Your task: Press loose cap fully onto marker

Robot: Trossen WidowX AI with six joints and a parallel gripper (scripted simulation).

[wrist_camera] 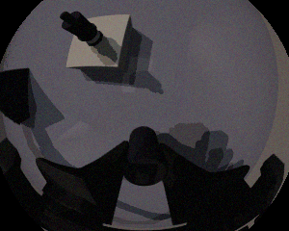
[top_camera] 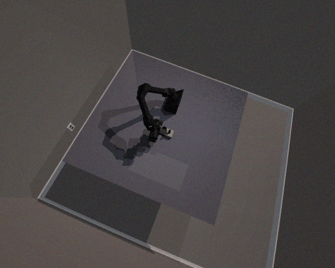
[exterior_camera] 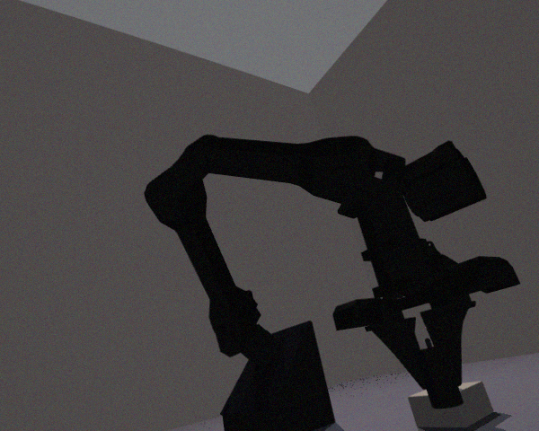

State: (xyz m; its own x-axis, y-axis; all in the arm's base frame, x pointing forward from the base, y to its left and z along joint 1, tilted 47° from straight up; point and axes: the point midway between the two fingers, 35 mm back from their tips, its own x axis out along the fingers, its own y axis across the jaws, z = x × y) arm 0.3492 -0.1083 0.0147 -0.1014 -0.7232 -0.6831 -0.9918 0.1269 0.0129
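The holder block is 11 cm to the left of my gripper tip, 5 cm behind it and 4 cm below it. The rest, counted from my gripper tip: marker cap (1 cm above).
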